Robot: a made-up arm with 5 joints.
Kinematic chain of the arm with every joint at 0, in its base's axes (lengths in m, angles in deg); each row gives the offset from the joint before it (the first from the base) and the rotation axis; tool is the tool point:
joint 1: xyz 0 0 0.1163 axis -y
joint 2: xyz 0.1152 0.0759 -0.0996 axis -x
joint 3: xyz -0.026 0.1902 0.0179 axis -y
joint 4: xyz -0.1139 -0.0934 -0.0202 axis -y
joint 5: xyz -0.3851 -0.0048 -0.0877 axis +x
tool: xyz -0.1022 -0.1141 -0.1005
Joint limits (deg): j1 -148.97..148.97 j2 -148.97..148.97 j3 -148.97..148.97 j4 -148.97..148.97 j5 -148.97..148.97
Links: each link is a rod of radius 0.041 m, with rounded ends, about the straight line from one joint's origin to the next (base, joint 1, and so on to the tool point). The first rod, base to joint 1, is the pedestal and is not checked.
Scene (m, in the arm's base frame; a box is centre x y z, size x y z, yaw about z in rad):
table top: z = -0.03
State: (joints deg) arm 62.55 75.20 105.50 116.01 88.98
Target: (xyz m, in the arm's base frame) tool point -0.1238 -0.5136 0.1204
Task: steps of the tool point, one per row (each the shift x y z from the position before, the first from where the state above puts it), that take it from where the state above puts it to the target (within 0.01 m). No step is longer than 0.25 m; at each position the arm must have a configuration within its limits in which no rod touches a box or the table.
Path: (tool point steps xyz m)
1: 0.1114 -0.1441 0.1233
2: 0.0407 -0.2038 0.0943
3: -0.0443 -0.2279 0.0446
4: -0.1201 -0.2107 -0.0229
5: -0.1648 -0.1562 -0.0986
6: -0.1644 -0.0777 -0.1672
7: -0.1161 0.0062 -0.2119

